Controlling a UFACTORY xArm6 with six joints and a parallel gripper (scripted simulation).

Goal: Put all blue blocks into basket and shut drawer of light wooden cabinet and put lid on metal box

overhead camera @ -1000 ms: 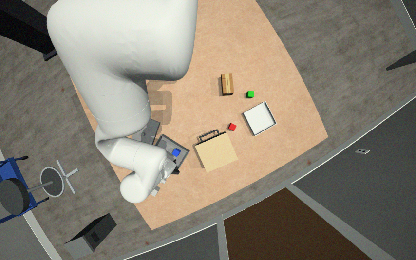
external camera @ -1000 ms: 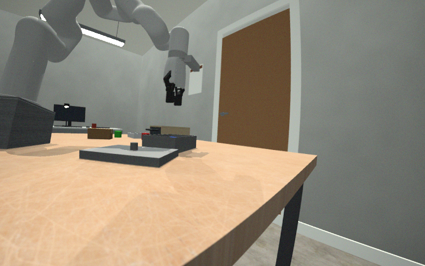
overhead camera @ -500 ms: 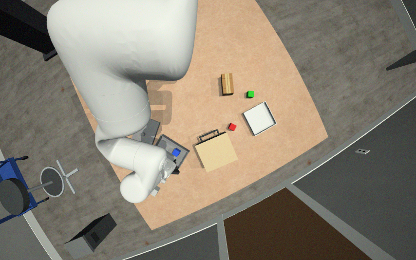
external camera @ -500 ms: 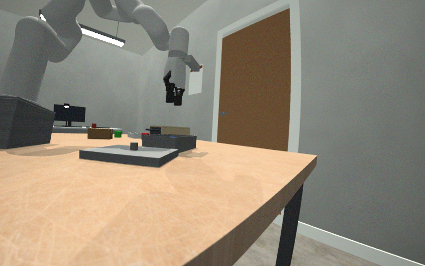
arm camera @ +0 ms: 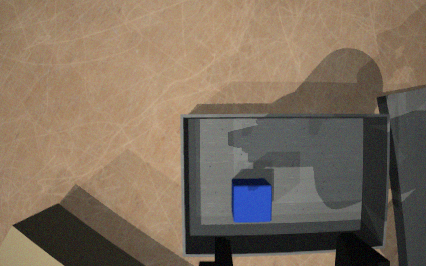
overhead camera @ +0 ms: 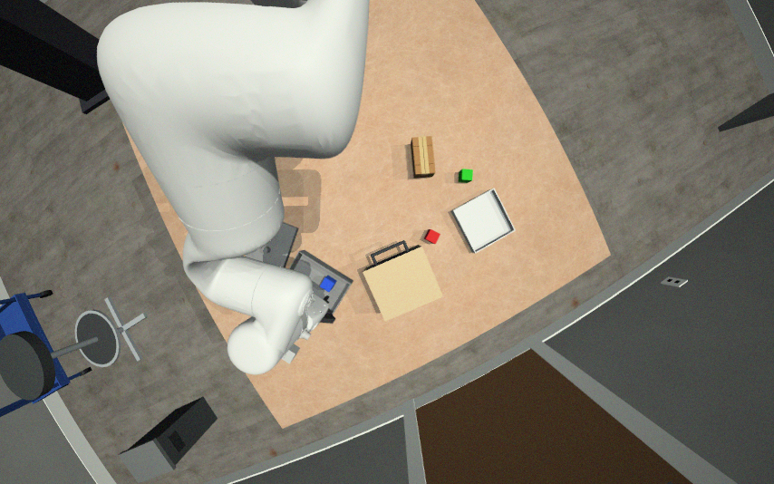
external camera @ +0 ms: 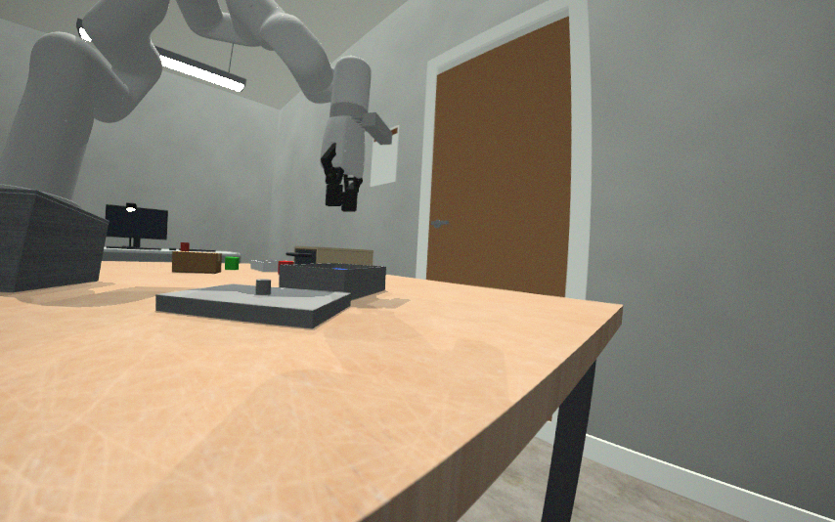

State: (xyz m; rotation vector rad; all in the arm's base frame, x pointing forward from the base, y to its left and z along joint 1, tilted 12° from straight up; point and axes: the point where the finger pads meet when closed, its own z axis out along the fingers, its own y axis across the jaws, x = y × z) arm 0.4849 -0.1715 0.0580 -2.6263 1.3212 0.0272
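Right now my hand is 10 mm past the metal box, 30 mm to the left of it and 150 mm above it. From my hand the other things lie so: light wooden cabinet (60 mm ahead, 210 mm to the left, 140 mm below); small brown box (240 mm behind, 400 mm to the left, 140 mm below); red block (20 mm behind, 340 mm to the left, 160 mm below).
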